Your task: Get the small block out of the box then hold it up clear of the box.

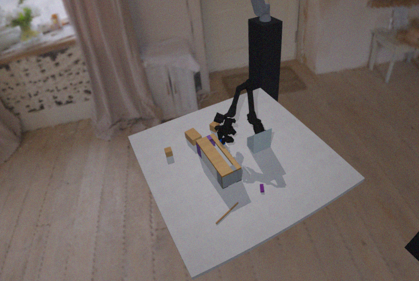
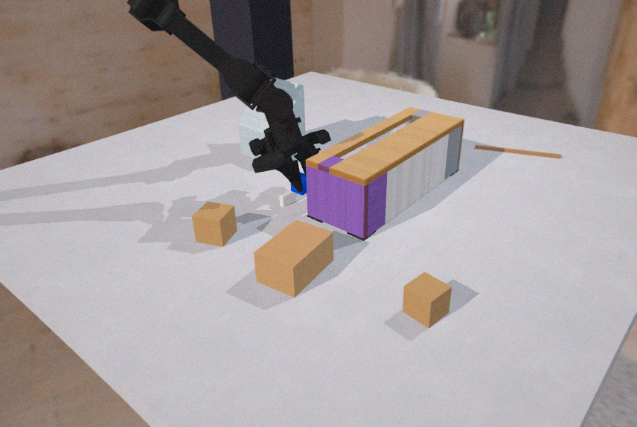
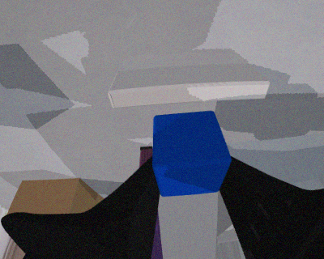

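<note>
Now: the small blue block 10 mm behind my gripper tip and 10 mm above it. From my gripper tip the other things lie so: wooden stick: 520 mm to the left, 260 mm ahead, 40 mm below; then box: 150 mm to the left, 70 mm ahead, 20 mm above.
</note>
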